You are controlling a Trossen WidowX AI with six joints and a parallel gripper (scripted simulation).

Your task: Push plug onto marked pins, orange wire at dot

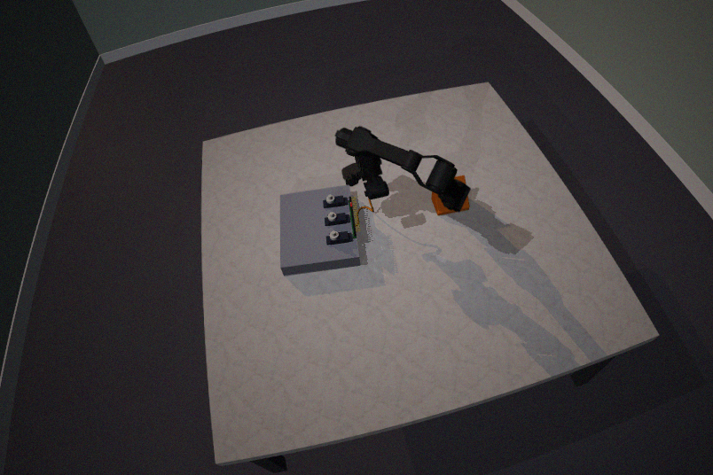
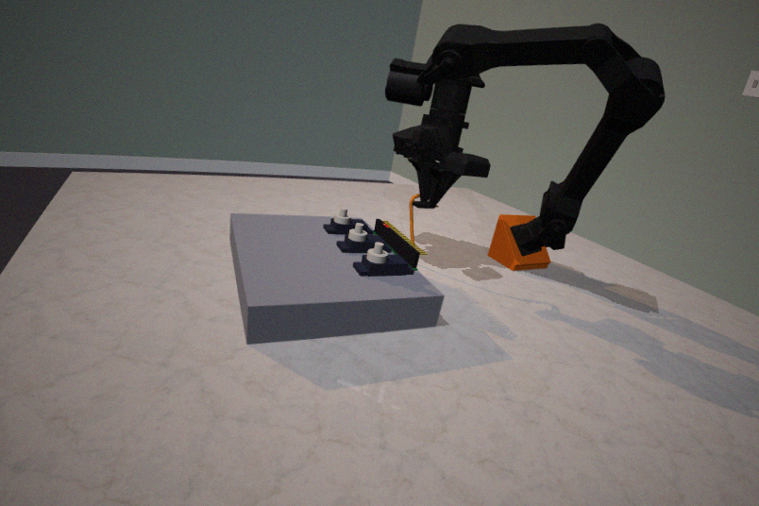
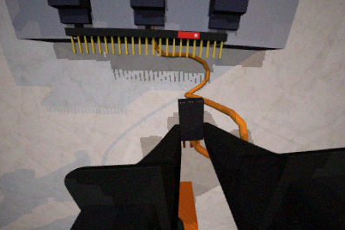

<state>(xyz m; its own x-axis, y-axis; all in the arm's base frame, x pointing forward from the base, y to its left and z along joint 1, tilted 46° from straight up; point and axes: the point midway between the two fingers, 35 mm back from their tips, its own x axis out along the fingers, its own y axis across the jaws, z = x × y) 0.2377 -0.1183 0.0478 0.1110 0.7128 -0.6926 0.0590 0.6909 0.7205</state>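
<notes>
Now: the red band 70 mm ahead of my gripper tip, 40 mm below it and 10 mm to the right of it. From my gripper tip the other things lie so: grey holder (240 mm ahead, 90 mm below); then dark strip (80 mm ahead, 50 mm below, 30 mm to the left).
</notes>
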